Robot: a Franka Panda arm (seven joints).
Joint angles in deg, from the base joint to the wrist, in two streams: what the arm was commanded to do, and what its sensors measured. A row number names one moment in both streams.
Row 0, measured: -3.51 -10.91 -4.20 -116.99 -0.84 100.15 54.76
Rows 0 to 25, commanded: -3.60 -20.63 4.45 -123.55 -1.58 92.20 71.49; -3.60 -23.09 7.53 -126.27 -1.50 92.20 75.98; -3.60 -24.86 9.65 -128.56 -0.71 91.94 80.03; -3.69 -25.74 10.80 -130.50 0.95 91.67 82.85; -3.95 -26.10 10.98 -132.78 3.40 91.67 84.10; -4.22 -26.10 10.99 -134.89 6.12 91.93 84.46; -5.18 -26.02 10.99 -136.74 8.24 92.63 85.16; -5.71 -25.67 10.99 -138.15 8.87 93.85 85.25; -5.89 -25.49 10.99 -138.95 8.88 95.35 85.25; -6.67 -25.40 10.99 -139.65 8.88 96.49 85.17; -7.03 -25.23 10.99 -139.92 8.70 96.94 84.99; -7.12 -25.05 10.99 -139.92 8.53 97.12 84.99; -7.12 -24.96 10.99 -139.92 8.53 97.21 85.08; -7.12 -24.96 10.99 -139.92 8.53 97.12 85.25; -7.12 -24.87 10.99 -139.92 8.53 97.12 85.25; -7.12 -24.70 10.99 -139.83 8.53 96.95 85.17; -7.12 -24.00 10.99 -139.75 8.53 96.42 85.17; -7.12 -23.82 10.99 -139.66 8.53 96.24 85.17; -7.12 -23.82 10.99 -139.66 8.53 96.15 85.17; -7.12 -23.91 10.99 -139.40 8.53 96.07 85.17; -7.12 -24.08 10.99 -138.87 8.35 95.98 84.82; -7.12 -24.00 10.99 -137.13 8.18 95.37 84.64; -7.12 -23.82 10.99 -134.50 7.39 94.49 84.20; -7.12 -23.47 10.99 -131.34 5.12 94.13 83.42; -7.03 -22.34 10.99 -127.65 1.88 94.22 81.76; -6.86 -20.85 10.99 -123.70 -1.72 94.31 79.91
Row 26, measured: -6.83 -24.16 10.71 -134.83 5.37 96.48 83.64
